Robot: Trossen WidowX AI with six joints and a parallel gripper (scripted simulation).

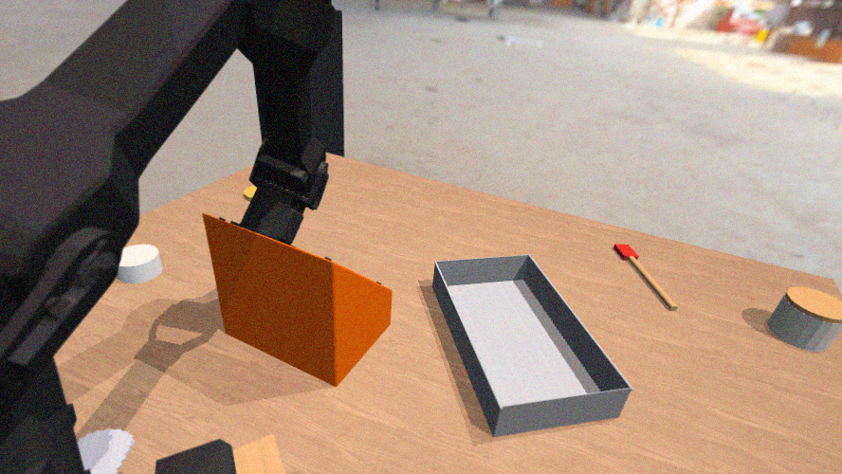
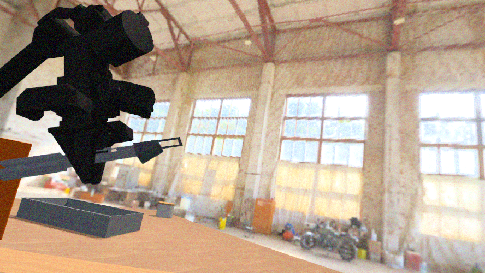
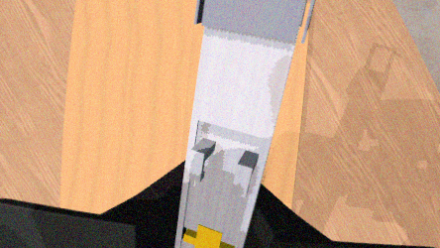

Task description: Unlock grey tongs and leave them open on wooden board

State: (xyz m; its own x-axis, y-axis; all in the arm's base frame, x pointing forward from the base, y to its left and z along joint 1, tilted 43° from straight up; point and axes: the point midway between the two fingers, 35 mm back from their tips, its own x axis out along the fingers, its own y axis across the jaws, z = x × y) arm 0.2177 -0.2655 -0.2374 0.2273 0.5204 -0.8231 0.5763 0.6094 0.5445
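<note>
Now: the yellow lock piece 3 cm above my gripper tip, 1 cm to the left of it and 1 cm behind it. The rest, counted from my gripper tip: grey roasting tin 54 cm to the left, 13 cm below, 9 cm ahead; then white puck 52 cm behind, 35 cm to the left, 14 cm below; then wooden board 15 cm below, 3 cm to the left, 1 cm behind.
</note>
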